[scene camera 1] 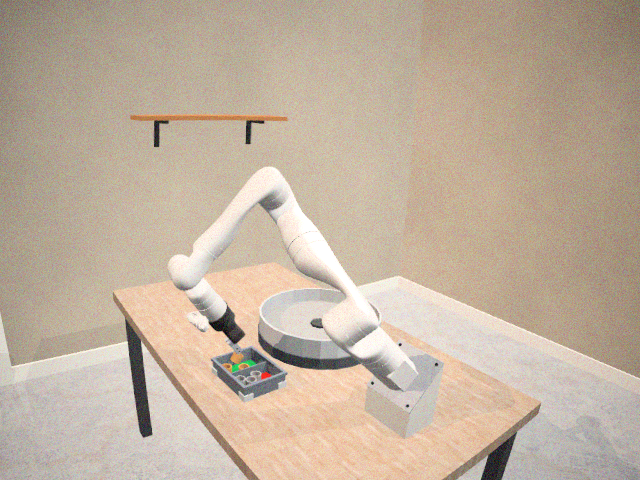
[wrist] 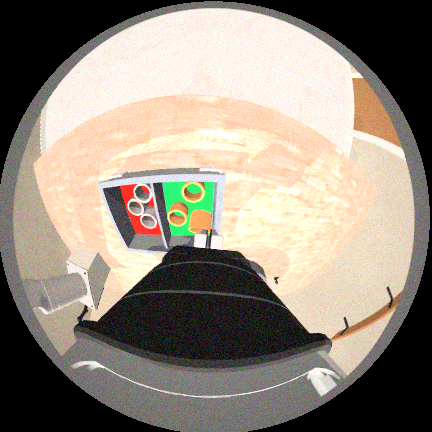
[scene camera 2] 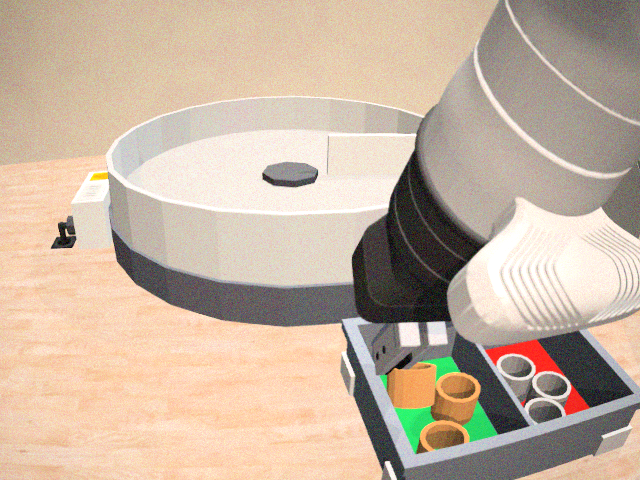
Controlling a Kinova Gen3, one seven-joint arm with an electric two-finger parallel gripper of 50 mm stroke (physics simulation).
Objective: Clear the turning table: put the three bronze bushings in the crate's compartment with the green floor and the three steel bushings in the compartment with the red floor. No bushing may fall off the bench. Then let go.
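Observation:
My gripper (scene camera 1: 236,351) (scene camera 2: 400,365) (wrist: 208,235) is shut on the wall of a bronze bushing (scene camera 1: 237,357) (scene camera 2: 412,386) (wrist: 200,221), held in the green-floored compartment (scene camera 2: 478,421) of the crate (scene camera 1: 246,390) (scene camera 2: 491,457) (wrist: 219,200). Whether this bushing touches the floor I cannot tell. A second bronze bushing (scene camera 2: 454,405) (wrist: 177,215) stands close beside it. A third bronze bushing (scene camera 2: 443,439) (wrist: 193,191) is near the crate's end wall. Three steel bushings (scene camera 2: 515,369) (scene camera 2: 551,387) (scene camera 2: 544,409) stand close together in the red-floored compartment (scene camera 2: 576,405) (wrist: 131,200). No bushing shows on the turning table (scene camera 1: 289,320) (scene camera 2: 217,191).
The turning table's high rim (scene camera 2: 232,248) rises beside the crate. A pale upright plate (scene camera 2: 369,155) and a dark hub (scene camera 2: 290,174) are inside it. The crate's divider (scene camera 2: 498,377) (wrist: 159,215) separates the compartments. A white box (scene camera 2: 93,211) stands by the turning table.

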